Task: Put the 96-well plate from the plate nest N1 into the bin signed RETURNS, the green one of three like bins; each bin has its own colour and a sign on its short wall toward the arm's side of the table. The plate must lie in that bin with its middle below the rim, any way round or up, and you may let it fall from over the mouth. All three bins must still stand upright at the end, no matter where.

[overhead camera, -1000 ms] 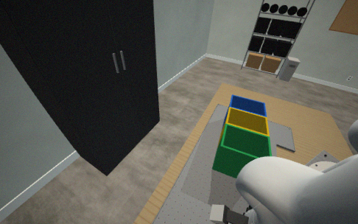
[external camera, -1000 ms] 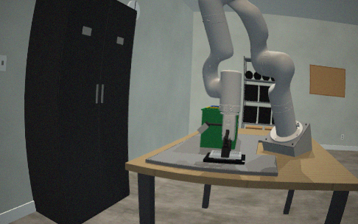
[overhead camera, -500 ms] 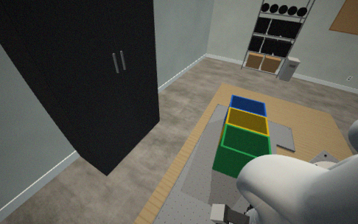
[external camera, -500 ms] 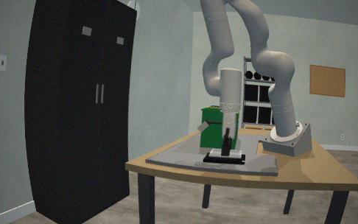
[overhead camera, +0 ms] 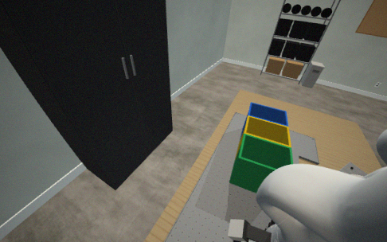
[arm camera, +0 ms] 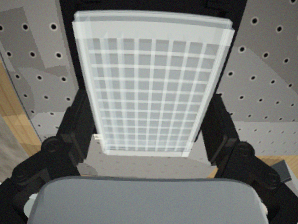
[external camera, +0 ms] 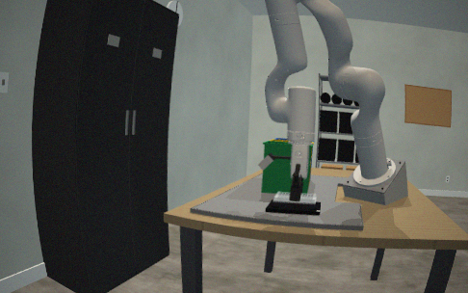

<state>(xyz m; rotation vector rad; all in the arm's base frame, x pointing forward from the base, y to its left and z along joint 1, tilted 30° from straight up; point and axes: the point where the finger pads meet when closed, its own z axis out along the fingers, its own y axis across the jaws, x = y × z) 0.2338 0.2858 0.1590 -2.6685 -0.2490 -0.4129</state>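
My hand is 40 mm above the black plate nest. The rest, counted from my hand: yellow bin (150 mm ahead, 370 mm to the right, 40 mm above); then green bin (120 mm ahead, 240 mm to the right, 40 mm above); then white 96-well plate (10 mm below).
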